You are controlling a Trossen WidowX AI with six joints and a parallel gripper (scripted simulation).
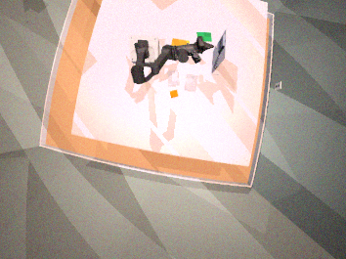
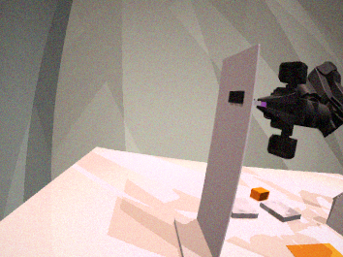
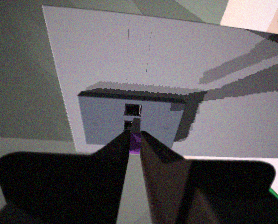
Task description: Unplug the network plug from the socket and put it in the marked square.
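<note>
The orange marked square is 19 cm behind my gripper tip, 8 cm to the left of it and 28 cm below it. Also, from my gripper tip: green patch 2 cm behind, 19 cm to the left, 28 cm below; upright panel 6 cm ahead, 1 cm to the left, 11 cm below; network plug right at my gripper tip.
</note>
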